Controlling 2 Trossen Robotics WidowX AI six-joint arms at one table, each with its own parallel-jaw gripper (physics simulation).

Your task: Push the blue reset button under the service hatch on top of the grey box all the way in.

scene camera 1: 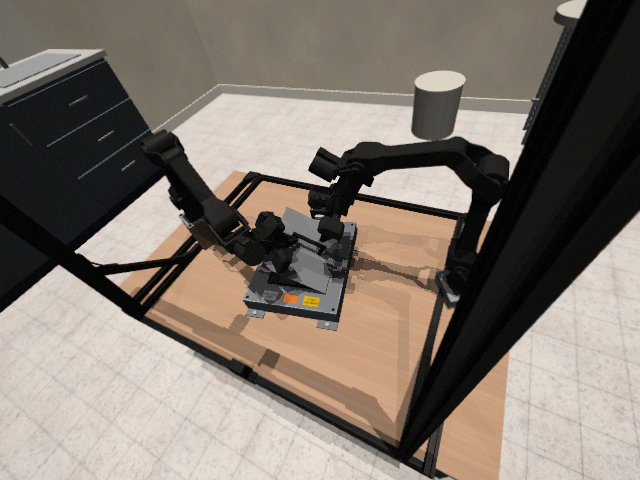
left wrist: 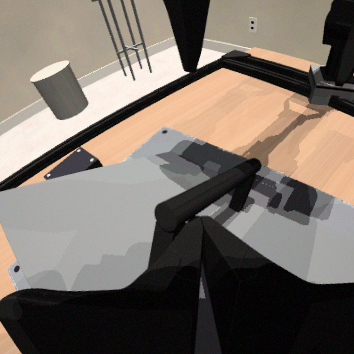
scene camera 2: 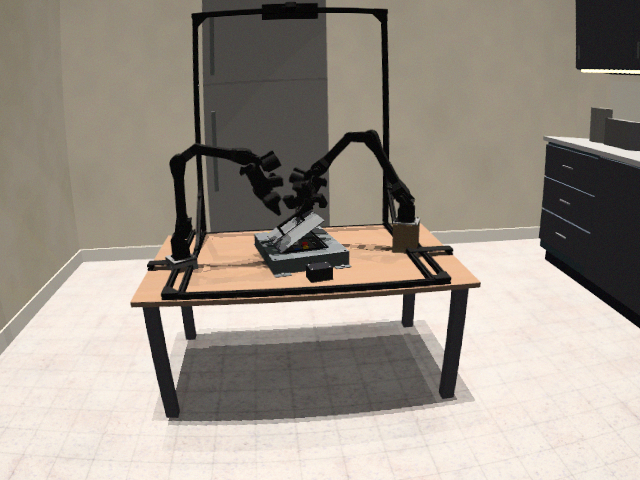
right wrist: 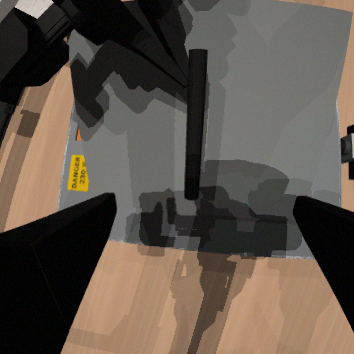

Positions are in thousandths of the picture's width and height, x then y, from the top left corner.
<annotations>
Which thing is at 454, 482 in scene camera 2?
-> A service hatch.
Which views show the right gripper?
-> Scene camera 1, the left wrist view, scene camera 2 and the right wrist view: all of them.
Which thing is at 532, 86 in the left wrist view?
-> The right gripper.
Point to a service hatch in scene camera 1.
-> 488, 543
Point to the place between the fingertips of the left gripper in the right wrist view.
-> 532, 239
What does the right gripper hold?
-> Nothing.
</annotations>
